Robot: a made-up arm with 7 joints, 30 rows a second.
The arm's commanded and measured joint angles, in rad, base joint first. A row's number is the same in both.
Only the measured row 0 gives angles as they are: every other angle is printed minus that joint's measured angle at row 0.
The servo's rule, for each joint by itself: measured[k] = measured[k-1] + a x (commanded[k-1-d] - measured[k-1]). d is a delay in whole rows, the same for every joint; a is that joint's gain. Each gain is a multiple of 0.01, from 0.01 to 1. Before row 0 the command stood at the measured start. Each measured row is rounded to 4 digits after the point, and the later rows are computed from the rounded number. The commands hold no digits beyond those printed.
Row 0, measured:
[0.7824 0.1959 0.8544 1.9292 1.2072 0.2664 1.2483]
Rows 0 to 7, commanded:
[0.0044 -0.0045 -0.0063 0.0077 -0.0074 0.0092 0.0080]
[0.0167 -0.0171 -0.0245 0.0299 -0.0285 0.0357 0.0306]
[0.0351 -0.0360 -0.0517 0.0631 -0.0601 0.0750 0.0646]
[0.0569 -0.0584 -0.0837 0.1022 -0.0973 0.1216 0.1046]
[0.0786 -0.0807 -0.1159 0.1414 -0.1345 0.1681 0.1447]
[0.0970 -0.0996 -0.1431 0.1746 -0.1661 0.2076 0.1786]
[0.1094 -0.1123 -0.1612 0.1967 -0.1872 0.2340 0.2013]
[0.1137 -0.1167 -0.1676 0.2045 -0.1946 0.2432 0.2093]
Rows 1 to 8, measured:
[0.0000 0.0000 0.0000 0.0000 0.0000 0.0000 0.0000]
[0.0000 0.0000 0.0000 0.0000 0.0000 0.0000 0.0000]
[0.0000 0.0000 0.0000 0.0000 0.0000 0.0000 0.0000]
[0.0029 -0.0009 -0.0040 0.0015 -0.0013 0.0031 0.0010]
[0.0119 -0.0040 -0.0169 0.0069 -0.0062 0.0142 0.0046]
[0.0270 -0.0101 -0.0388 0.0176 -0.0159 0.0349 0.0118]
[0.0464 -0.0193 -0.0671 0.0337 -0.0306 0.0644 0.0229]
[0.0673 -0.0310 -0.0978 0.0542 -0.0493 0.0997 0.0375]
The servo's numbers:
d 3
a 0.65 0.19 0.63 0.19 0.18 0.34 0.12

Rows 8 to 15, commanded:
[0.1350 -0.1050 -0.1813 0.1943 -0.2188 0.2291 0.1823]
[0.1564 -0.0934 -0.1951 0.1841 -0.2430 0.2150 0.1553]
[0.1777 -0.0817 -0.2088 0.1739 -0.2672 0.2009 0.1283]
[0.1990 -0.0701 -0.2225 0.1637 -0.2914 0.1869 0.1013]
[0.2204 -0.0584 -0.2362 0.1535 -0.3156 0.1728 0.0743]
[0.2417 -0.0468 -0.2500 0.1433 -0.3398 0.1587 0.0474]
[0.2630 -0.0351 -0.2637 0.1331 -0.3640 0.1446 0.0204]
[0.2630 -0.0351 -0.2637 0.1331 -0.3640 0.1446 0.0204]
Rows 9 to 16, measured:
[0.0866 -0.0440 -0.1263 0.0771 -0.0703 0.1364 0.0544]
[0.1014 -0.0570 -0.1483 0.0998 -0.0913 0.1696 0.0720]
[0.1094 -0.0683 -0.1605 0.1197 -0.1099 0.1946 0.0885]
[0.1260 -0.0753 -0.1736 0.1339 -0.1295 0.2063 0.0998]
[0.1458 -0.0787 -0.1871 0.1434 -0.1499 0.2093 0.1065]
[0.1665 -0.0793 -0.2008 0.1492 -0.1710 0.2064 0.1091]
[0.1876 -0.0776 -0.2145 0.1520 -0.1927 0.1998 0.1082]
[0.2089 -0.0740 -0.2282 0.1523 -0.2148 0.1906 0.1041]

